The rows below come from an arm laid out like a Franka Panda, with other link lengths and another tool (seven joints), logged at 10 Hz.
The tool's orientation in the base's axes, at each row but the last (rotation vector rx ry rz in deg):
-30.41 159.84 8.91
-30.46 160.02 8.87
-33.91 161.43 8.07
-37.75 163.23 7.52
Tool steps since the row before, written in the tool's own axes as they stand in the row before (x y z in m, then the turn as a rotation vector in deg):
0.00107 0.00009 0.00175 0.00 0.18 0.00
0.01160 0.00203 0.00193 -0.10 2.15 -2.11
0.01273 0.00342 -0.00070 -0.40 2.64 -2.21
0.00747 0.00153 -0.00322 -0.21 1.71 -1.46
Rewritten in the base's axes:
-0.00052 0.00000 -0.00199 -0.07 0.17 0.01
-0.01056 -0.00179 -0.00527 -1.27 1.69 2.15
-0.01280 -0.00185 -0.00263 -1.23 2.24 2.34
-0.00783 -0.00223 0.00150 -0.85 1.42 1.53

